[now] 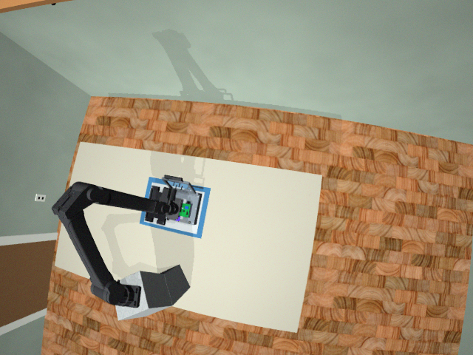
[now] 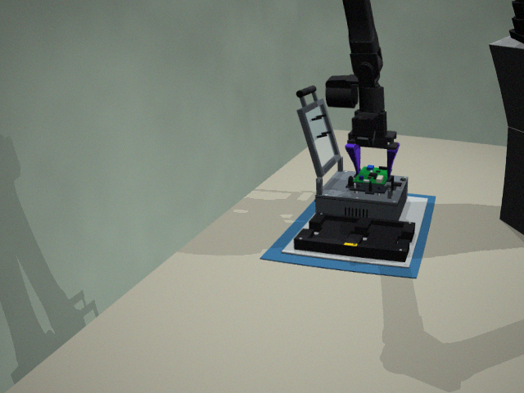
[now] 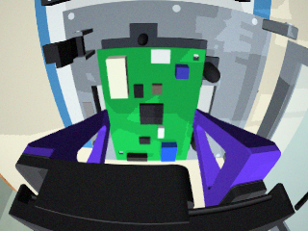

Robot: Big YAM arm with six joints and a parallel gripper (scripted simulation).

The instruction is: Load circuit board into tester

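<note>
My gripper is now right at the green circuit board. From my hand the other things lie so: tester (4 cm ahead, 3 cm to the left, 2 cm above); then tester lid (12 cm ahead, 2 cm to the right, 9 cm above); then tester plate (1 cm ahead, 2 cm below).
</note>
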